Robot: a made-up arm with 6 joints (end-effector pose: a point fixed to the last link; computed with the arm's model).
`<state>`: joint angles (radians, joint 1 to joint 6).
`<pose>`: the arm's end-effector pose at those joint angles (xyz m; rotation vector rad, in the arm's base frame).
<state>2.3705 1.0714 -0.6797 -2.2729 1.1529 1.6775</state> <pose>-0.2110 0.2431 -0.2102 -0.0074 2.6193 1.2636</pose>
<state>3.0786 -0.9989 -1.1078 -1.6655 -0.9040 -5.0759</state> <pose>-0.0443 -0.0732 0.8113 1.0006 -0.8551 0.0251</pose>
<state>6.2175 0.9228 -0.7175 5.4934 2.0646 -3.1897</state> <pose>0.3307 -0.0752 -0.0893 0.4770 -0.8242 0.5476</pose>
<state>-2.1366 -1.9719 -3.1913 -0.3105 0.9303 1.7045</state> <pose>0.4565 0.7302 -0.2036 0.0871 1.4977 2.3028</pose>
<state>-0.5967 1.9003 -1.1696 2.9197 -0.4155 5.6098</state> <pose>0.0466 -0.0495 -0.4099 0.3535 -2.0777 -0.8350</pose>
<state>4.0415 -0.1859 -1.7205 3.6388 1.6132 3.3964</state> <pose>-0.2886 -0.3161 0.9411 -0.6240 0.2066 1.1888</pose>
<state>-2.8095 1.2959 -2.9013 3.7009 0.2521 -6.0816</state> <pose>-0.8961 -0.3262 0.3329 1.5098 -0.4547 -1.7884</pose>
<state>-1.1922 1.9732 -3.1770 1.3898 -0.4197 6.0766</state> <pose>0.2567 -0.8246 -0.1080 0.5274 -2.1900 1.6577</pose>
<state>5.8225 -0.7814 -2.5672 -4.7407 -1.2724 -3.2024</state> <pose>-0.4191 0.1286 0.9548 0.5664 -1.2278 1.0012</pose>
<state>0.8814 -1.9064 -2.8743 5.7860 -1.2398 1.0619</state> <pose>-0.5648 -0.6311 -0.0629 -2.9618 0.1171 0.8341</pose>
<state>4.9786 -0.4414 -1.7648 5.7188 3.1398 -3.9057</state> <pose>0.0227 -0.1789 0.9014 -1.2257 -1.9894 -0.8040</pose>
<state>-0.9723 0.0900 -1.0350 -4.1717 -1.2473 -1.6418</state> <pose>0.2368 -0.4566 0.4061 1.2207 -1.8205 -0.0303</pose>
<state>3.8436 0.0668 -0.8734 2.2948 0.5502 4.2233</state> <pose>-0.4351 -0.3594 0.3087 0.6734 -1.9578 1.0429</pose>
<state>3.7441 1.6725 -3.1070 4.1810 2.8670 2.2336</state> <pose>-0.7225 -0.4326 0.1551 -1.3506 0.2020 -0.9761</pose>
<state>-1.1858 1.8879 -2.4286 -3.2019 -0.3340 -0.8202</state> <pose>0.2470 -0.6199 -0.4186 0.4701 3.0021 -0.2866</pose>
